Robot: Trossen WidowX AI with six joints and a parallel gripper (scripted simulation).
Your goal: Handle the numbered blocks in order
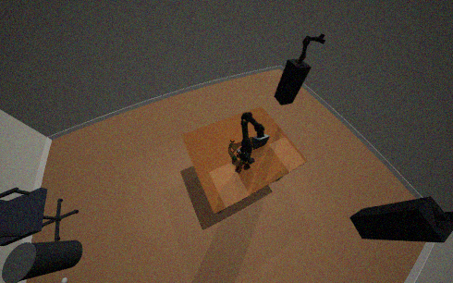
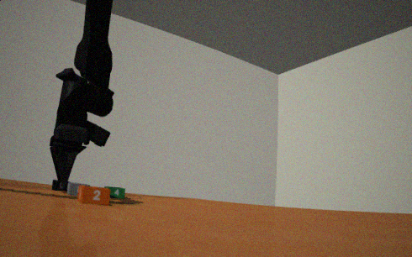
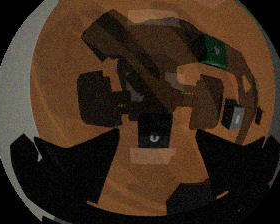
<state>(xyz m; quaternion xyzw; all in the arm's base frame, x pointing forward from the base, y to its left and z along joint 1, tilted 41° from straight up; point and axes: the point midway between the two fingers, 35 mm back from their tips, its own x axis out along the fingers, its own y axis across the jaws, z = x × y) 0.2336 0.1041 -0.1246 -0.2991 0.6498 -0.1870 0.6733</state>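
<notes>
My gripper tip is 25 cm to the left of the orange block, 5 cm short of it and 1 cm above it. Also, from my gripper tip: green block (10 cm ahead, 5 cm to the right, 1 cm below); black block (1 cm to the left, 1 cm below); grey block (11 cm to the right, 3 cm ahead, 1 cm below).
</notes>
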